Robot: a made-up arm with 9 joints. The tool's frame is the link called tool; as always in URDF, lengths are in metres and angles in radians.
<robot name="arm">
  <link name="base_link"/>
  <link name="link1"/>
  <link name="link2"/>
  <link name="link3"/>
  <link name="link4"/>
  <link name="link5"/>
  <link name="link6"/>
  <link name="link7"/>
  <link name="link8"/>
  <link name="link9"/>
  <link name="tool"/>
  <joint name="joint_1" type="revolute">
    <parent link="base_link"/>
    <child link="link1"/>
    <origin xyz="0 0.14 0.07" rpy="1.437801 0.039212 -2.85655"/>
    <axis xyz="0 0 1"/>
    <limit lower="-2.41" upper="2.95"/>
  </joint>
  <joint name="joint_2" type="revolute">
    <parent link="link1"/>
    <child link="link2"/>
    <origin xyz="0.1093 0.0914 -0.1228" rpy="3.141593 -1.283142 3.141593"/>
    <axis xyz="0 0 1"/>
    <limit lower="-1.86" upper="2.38"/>
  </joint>
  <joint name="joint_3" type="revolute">
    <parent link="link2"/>
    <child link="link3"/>
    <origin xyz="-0.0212 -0.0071 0.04" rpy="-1.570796 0 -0.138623"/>
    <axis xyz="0 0 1"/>
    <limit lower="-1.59" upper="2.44"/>
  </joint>
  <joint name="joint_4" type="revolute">
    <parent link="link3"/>
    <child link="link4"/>
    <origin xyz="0.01 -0.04 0.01" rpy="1.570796 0 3.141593"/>
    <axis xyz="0 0 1"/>
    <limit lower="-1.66" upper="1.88"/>
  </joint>
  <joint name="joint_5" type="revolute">
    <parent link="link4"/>
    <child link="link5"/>
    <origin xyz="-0.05 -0.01 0" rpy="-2.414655 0.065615 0.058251"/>
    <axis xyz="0 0 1"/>
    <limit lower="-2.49" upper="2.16"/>
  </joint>
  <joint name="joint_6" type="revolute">
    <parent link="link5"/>
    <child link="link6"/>
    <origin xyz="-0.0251 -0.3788 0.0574" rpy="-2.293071 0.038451 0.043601"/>
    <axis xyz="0 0 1"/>
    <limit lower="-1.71" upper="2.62"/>
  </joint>
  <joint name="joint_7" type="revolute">
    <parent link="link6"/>
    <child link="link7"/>
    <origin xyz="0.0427 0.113 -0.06" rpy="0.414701 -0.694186 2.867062"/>
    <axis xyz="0 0 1"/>
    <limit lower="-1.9" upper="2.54"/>
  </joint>
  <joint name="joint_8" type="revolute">
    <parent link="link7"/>
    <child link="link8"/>
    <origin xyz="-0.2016 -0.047 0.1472" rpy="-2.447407 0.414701 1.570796"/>
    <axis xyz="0 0 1"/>
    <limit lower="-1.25" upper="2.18"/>
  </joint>
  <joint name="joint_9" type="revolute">
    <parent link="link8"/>
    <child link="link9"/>
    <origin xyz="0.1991 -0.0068 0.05" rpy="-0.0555 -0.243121 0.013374"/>
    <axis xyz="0 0 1"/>
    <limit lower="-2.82" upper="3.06"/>
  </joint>
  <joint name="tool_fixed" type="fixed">
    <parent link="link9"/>
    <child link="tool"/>
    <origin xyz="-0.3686 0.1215 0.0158" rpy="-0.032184 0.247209 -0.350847"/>
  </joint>
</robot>
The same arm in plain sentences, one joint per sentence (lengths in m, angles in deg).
The arm has nine revolute joints in a row. What follows holds with every joint at zero, and every direction is one of the base frame's.
The first joint sits 0.14 m along +y and 0.07 m along +z from the base frame's origin and turns about the direction (-0.283704, 0.949713, 0.132502), from -138.08 to 169.02 deg.
The second joint sits 0.07 m along -x and 0.16 m along -y and 0.07 m along +z from the first joint and turns about +x, from -106.57 to 136.36 deg.
The third joint sits 0.04 m along +x and 0.02 m along -y and 0.01 m along -z from the second joint and turns about +z, from -91.1 to 139.8 deg.
The fourth joint sits 0.04 m along +x and 0.01 m along +y and 0.01 m along +z from the third joint and turns about -x, from -95.11 to 107.72 deg.
The fifth joint sits 0.05 m along +y and 0.01 m along -z from the fourth joint and turns about the direction (0.745605, 0.087601, 0.660605), from -142.67 to 123.76 deg.
The sixth joint sits 0.2101 m along -x and 0.03 m along +y and 0.32 m along +z from the fifth joint and turns about -z, from -97.98 to 150.11 deg.
The seventh joint sits 0.11 m along -x and 0.05 m along -y and 0.06 m along +z from the sixth joint and turns about the direction (-0.184407, -0.686427, -0.703428), from -108.86 to 145.53 deg.
The eighth joint sits 0.02 m along -x and 0.25 m along -y and 0.04 m along +z from the seventh joint and turns about +z, from -71.62 to 124.9 deg.
The ninth joint sits 0.19 m along +x and 0.06 m along +y and 0.05 m along +z from the eighth joint and turns about the direction (-0.244699, -0.0312, 0.969097), from -161.57 to 175.33 deg.
The tool frame, which is the frame that the pose is given for, sits 0.38 m along -x and 0.01 m along -y and 0.08 m along -z from the ninth joint; its axes are the base frame's turned by roll 0, pitch 0 and yaw 0 deg (as in URDF: about the fixed x, then y, then z).

